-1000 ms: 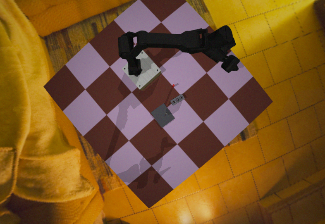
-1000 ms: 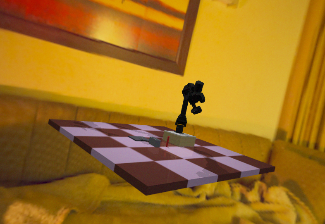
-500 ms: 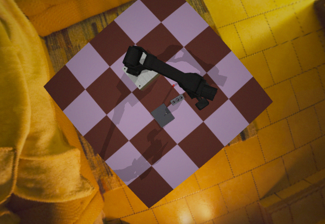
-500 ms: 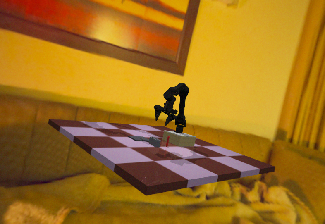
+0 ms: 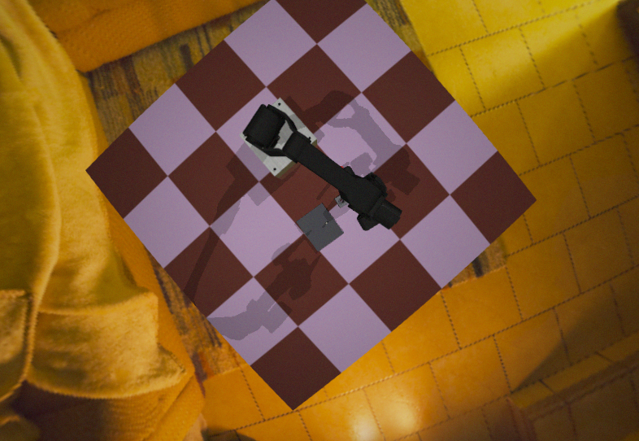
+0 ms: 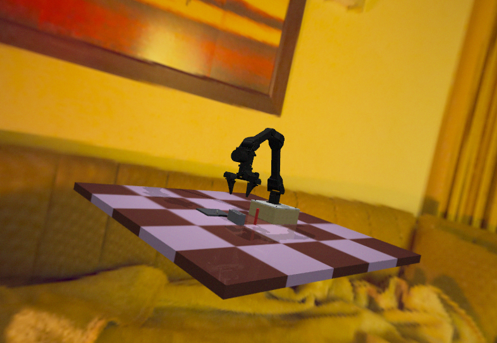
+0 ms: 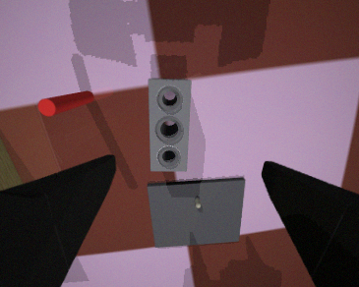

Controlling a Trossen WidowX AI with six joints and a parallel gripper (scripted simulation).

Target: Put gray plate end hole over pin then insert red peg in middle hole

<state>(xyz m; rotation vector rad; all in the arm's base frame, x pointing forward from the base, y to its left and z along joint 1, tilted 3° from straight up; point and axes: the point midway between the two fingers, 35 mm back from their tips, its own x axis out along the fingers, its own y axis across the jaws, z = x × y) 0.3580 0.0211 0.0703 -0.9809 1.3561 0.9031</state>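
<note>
The gray plate is 1 cm behind my gripper tip and 9 cm below it. The rest, counted from my gripper tip: red peg: 10 cm behind, 6 cm to the left, 9 cm below; dark base: 2 cm behind, 14 cm to the right, 12 cm below.
</note>
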